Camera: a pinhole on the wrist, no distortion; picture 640 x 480 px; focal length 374.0 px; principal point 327.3 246.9 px. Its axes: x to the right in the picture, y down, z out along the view. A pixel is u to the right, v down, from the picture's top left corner.
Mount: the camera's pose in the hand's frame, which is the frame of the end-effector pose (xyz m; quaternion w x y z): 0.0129 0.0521 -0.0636 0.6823 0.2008 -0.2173 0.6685
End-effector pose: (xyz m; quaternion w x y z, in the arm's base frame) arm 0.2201 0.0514 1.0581 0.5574 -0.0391 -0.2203 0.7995
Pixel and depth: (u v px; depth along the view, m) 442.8 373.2 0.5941
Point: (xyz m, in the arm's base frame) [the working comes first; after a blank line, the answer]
In the camera's frame: 0.1835 0.2006 0.5941

0.2445 -0.2592 1.5454
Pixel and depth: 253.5 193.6 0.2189
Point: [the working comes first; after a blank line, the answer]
In the camera's frame: -0.0432 -0.0312 0.2189

0.2717 0.0871 1.1914
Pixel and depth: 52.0 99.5 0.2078
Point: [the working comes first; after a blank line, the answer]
In the camera's frame: -0.1530 -0.0819 0.2078

0.3495 0.1780 1.1711
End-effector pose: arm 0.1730 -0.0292 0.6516 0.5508 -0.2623 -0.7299 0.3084
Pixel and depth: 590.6 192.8 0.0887
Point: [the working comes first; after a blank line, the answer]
In the camera's frame: 0.0624 -0.0128 0.0887

0.1256 0.0166 0.6185
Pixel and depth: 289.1 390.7 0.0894
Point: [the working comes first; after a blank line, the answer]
In the camera's frame: -0.0091 0.0344 0.0894

0.1747 -0.0507 0.6390
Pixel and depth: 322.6 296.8 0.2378
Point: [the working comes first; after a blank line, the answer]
In the camera's frame: -0.0030 0.0317 0.2378

0.0500 -0.1250 0.6707
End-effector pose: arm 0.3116 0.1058 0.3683 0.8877 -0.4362 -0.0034 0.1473
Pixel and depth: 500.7 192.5 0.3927
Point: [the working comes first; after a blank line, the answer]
In the camera's frame: 0.1821 -0.0571 0.3927

0.3265 0.3916 0.6026
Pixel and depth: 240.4 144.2 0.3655
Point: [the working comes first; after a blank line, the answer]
In the camera's frame: -0.0849 -0.1004 0.3655

0.4420 0.1503 0.6504
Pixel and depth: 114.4 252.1 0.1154
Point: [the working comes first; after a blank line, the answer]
In the camera's frame: -0.0657 0.0016 0.1154

0.3367 0.0647 0.4161
